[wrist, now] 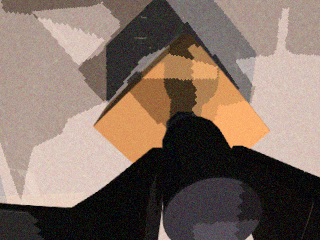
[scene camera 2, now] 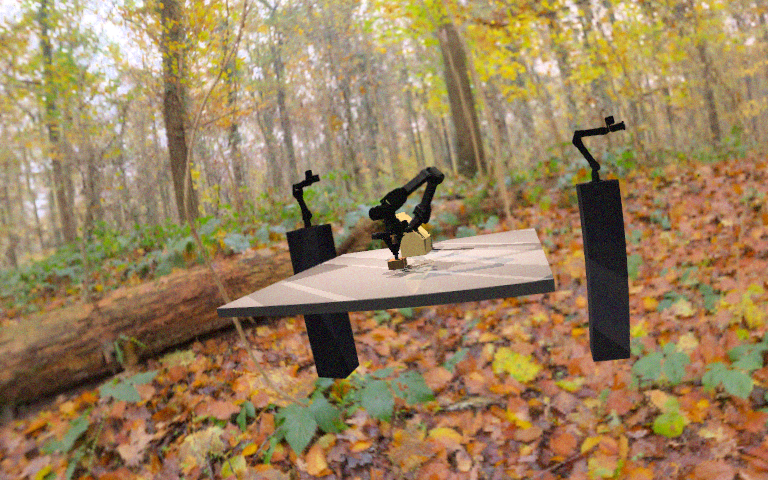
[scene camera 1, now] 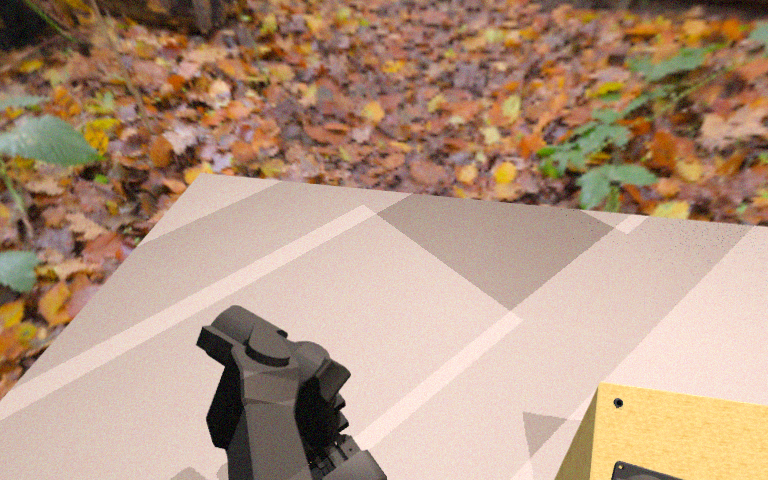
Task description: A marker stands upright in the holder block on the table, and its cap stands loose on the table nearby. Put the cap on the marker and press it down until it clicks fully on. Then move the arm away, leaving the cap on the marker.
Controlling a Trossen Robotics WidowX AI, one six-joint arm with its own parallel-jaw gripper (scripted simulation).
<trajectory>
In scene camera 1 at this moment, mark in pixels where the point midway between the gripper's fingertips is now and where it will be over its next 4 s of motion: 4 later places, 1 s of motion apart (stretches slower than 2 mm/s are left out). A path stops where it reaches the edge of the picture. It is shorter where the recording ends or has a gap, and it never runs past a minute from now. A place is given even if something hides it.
The gripper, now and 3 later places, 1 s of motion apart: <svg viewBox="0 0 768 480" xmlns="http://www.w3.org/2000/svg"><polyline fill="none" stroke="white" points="324,463 317,435 318,440 318,441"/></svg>
</trajectory>
